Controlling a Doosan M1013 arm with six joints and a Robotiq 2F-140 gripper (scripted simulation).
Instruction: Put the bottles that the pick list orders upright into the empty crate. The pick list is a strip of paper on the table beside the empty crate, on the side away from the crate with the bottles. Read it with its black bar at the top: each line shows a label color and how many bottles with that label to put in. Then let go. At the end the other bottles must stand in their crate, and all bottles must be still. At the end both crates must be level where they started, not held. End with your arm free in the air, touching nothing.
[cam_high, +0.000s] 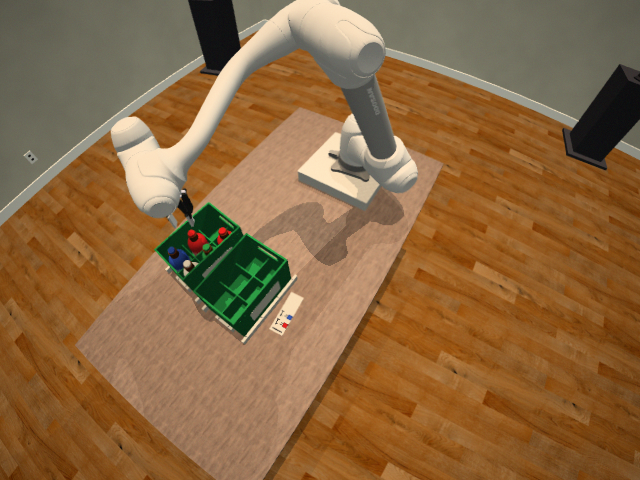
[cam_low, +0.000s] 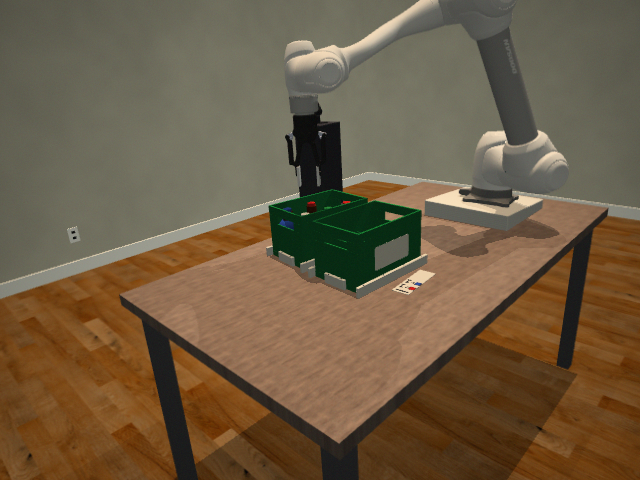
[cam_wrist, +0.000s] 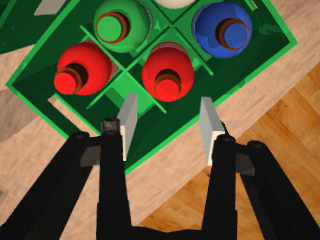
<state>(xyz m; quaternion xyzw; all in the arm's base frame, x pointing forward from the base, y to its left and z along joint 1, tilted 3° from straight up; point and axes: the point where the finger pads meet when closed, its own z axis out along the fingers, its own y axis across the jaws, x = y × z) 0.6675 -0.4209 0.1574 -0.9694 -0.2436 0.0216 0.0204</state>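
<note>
My hand is 20 mm short of the green-label bottle, 90 mm to the right of it and 170 mm above it. Round my hand: white-label bottle (110 mm ahead, 60 mm to the left, 170 mm below); then blue-label bottle (90 mm ahead, 30 mm to the right, 170 mm below); then pick list (90 mm ahead, 420 mm to the left, 250 mm below).
</note>
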